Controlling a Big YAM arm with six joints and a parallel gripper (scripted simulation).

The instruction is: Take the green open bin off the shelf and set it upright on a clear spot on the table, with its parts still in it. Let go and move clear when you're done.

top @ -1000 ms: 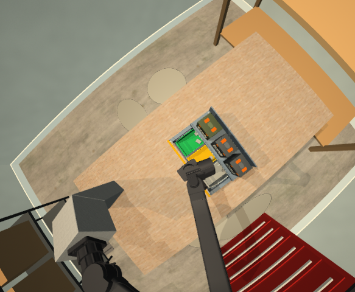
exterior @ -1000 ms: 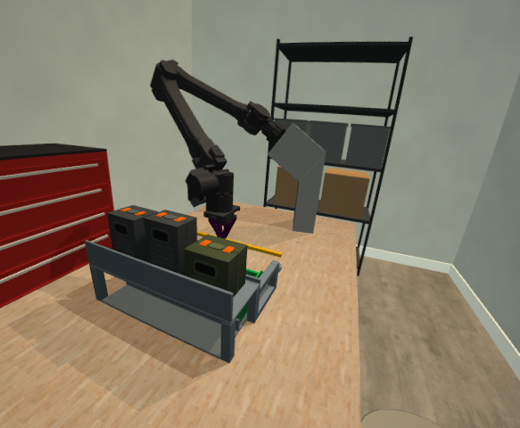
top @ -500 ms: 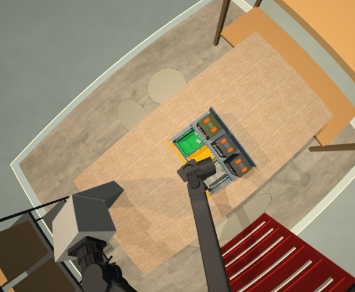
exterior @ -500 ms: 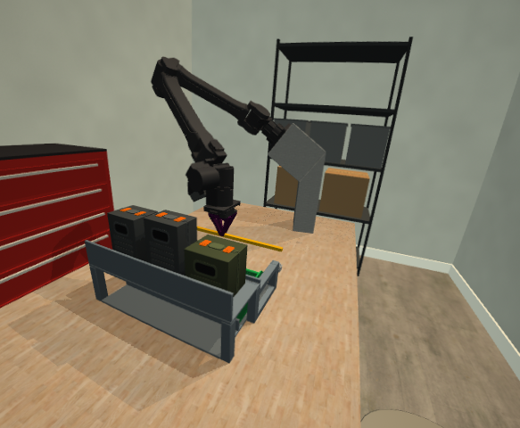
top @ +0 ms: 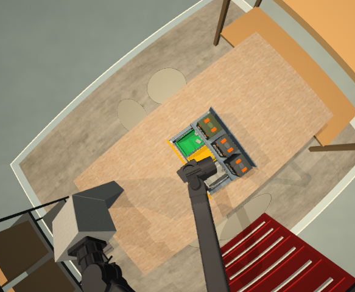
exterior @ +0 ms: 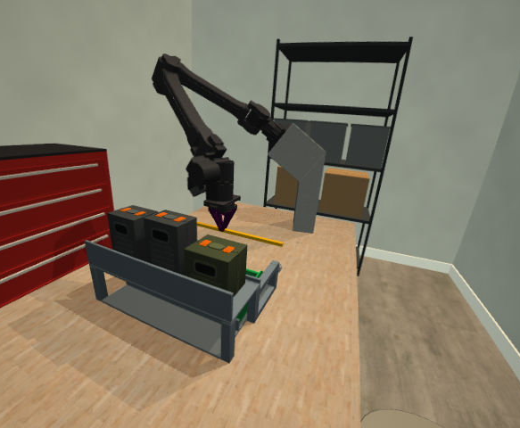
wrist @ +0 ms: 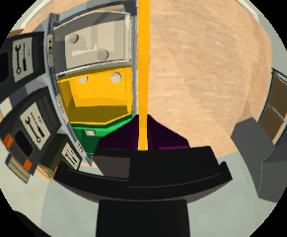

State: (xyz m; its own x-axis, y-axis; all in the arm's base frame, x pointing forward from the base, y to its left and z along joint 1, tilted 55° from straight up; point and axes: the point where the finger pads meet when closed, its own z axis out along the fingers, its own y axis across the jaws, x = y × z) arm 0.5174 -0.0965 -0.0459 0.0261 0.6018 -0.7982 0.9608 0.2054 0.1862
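Now: hand 11 cm short of the yellow bin, 1 cm to the left of it and 9 cm above it. Round my hand: green open bin 11 cm ahead, 11 cm to the left, 9 cm below; thin yellow bar 1 cm below; pale grey bin 11 cm ahead, 12 cm to the right, 9 cm below.
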